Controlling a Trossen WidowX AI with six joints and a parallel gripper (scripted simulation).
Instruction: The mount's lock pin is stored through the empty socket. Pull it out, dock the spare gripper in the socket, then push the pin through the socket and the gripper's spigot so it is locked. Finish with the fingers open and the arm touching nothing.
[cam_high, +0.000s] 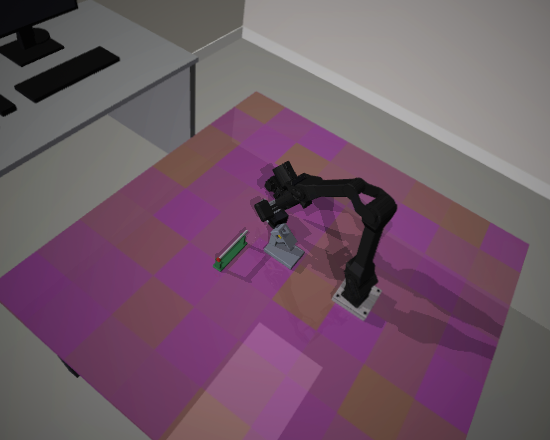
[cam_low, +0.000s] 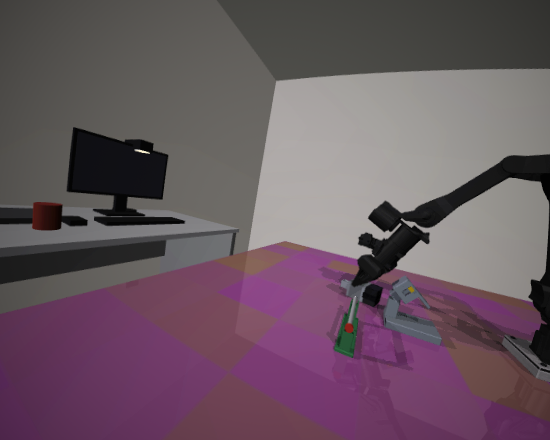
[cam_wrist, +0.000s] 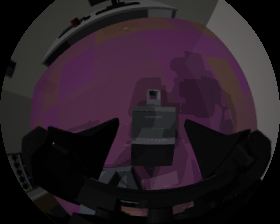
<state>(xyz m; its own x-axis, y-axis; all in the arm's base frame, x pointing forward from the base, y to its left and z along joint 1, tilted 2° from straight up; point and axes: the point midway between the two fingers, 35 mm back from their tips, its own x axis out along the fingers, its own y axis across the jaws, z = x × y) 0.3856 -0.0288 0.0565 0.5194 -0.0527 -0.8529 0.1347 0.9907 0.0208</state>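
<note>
Right now the spare gripper is 10 mm behind my gripper tip and 20 mm below it. Round my gripper tip: grey mount (130 mm behind, 80 mm to the left, 10 mm above); then green cradle (40 mm behind, 220 mm to the left, 20 mm below).
</note>
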